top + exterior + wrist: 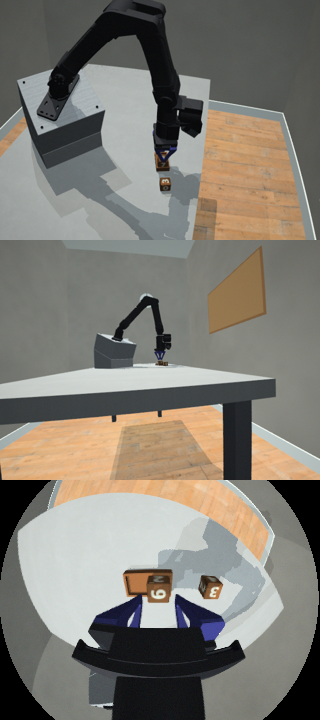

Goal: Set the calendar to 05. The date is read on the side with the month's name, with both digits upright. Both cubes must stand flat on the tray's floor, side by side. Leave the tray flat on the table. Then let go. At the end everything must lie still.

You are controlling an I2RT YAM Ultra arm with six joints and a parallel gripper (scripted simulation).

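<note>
The brown tray lies 20 mm to the left of my hand and 50 mm below it. From my hand the other things lie so: brown wooden cube: 20 mm ahead, 90 mm to the right, 40 mm below.
</note>
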